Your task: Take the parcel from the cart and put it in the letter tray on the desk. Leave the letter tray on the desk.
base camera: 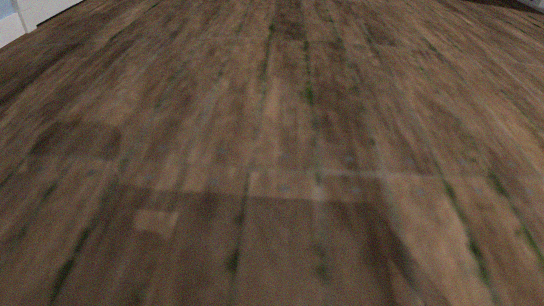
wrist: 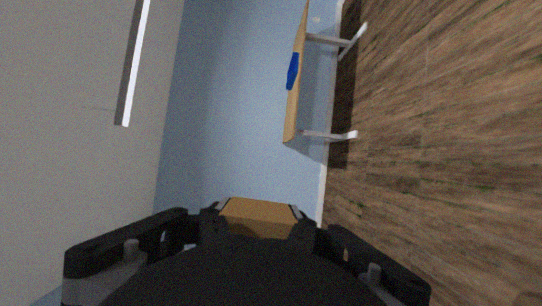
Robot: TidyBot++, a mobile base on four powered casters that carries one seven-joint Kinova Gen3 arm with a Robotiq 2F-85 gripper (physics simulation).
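Places are measured from the arm's base along level axes (x right, y ahead, z up), in centimetres.
Pixels of known places: gripper, fingertip midpoint: [wrist: 258,211].
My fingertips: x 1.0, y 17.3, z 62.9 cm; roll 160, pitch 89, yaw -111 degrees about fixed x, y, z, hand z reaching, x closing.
Note:
Behind a point stands the place of what it marks.
The parcel [wrist: 258,228] @(z 63.0, x 1.6, y 12.1 cm), a tan-orange box, is between the fingertips at the bottom middle of the wrist view. My gripper [wrist: 258,211] @(z 62.9, x 1.0, y 17.3 cm) is shut on it and holds it up, away from the desk. The wrist view is turned on its side. The desk [wrist: 291,122] @(z 32.3, x 45.9, y 191.8 cm), with a light wooden top and white legs, stands some way off near the blue wall. A blue, flat shape on its top looks like the letter tray [wrist: 293,71] @(z 37.1, x 101.7, y 188.5 cm); its inside cannot be made out. The cart does not show in either view.
Brown plank floor [base camera: 280,125] @(z -39.7, x -2.2, y 58.4 cm) [wrist: 440,115] @(z -39.6, x 41.8, y 93.6 cm) spreads ahead of the base, with shadows on it. A blue wall [wrist: 225,100] @(z 122.3, x 79.6, y 259.3 cm) with a white skirting board [wrist: 321,195] @(z -35.7, x -43.2, y 254.9 cm) runs behind the desk. A long white bar [wrist: 134,65] @(z 168.1, x 63.6, y 138.9 cm) shows on the grey surface at left in the wrist view.

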